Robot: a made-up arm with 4 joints.
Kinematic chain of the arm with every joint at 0, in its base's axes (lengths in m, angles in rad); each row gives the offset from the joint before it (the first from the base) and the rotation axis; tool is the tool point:
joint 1: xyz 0 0 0.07 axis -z
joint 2: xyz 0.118 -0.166 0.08 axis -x
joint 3: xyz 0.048 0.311 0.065 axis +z
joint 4: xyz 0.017 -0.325 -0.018 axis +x
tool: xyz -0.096 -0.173 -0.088
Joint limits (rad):
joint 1: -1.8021..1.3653
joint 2: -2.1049..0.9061
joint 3: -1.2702..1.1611
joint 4: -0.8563..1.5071
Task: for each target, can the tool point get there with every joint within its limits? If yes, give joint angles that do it. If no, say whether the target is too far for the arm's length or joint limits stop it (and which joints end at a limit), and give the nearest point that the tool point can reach.
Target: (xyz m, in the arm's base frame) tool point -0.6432 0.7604 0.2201
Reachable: no: joint limits stop it (at a limit: joint 1, joint 2, joint 3) | nearest point -0.4313 0.2647 0.3030 | short by 0.545 m
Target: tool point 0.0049 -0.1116 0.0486
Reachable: yes | joints -0.7398 -1.0860 -0.3962 0.5477
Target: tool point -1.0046 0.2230 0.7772
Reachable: no: too far | nearest point -0.4719 0.1048 0.3472 | short by 0.695 m
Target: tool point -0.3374 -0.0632 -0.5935
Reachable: no: joint limits stop it (at a limit: joint 2, joint 3) | nearest point -0.2059 -0.0386 -0.1656 | short by 0.448 m
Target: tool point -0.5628 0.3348 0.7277
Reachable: no: joint limits stop it (at a limit: joint 3, joint 4) | nearest point -0.3716 0.2211 0.3954 | short by 0.400 m
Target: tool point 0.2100 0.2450 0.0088
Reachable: yes | joints -1.2387 -0.1019 0.7076 1.2367
